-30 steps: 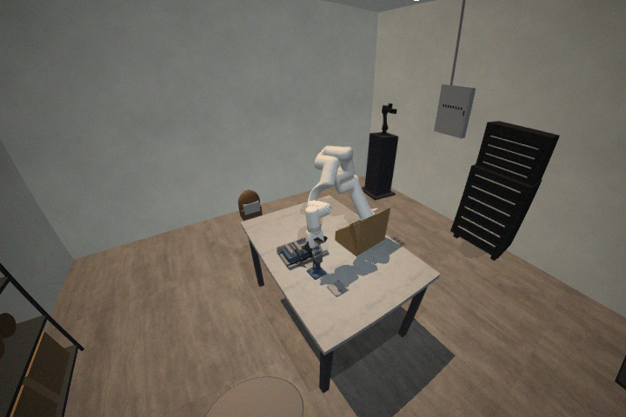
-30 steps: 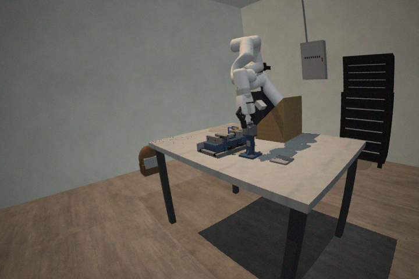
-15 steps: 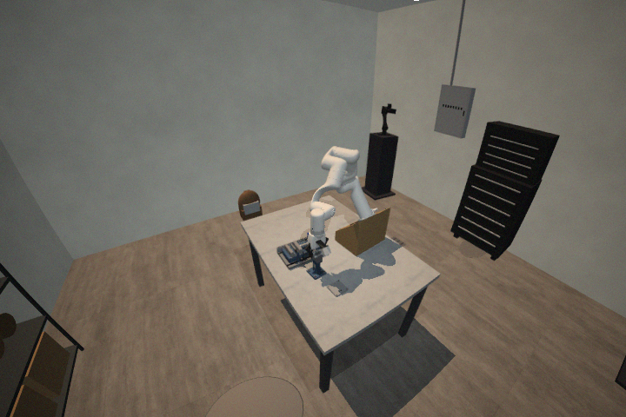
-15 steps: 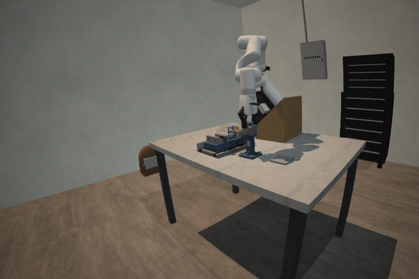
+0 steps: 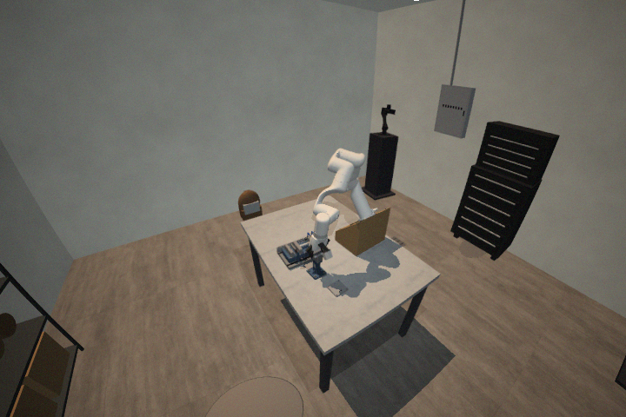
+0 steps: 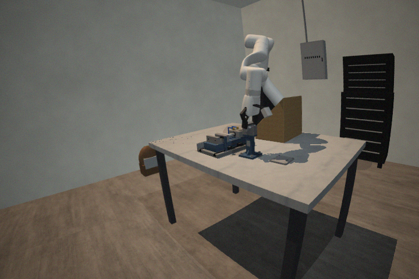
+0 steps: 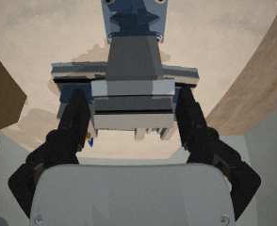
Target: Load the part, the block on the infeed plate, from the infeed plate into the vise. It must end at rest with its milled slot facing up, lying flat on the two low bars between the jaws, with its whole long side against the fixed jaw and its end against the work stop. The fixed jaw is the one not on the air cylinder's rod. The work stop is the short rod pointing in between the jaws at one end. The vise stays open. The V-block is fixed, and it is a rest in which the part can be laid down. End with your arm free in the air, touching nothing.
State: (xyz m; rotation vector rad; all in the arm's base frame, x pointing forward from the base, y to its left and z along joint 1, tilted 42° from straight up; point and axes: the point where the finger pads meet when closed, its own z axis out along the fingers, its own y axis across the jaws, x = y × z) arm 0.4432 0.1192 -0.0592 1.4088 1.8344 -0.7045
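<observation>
My gripper is now 10 mm above the part. From my hand the other things lie so: moving jaw (190 mm to the right, 90 mm below, 50 mm ahead); then air cylinder rod (200 mm to the right, 90 mm below); then work stop (140 mm to the right, 80 mm below, 80 mm ahead).
</observation>
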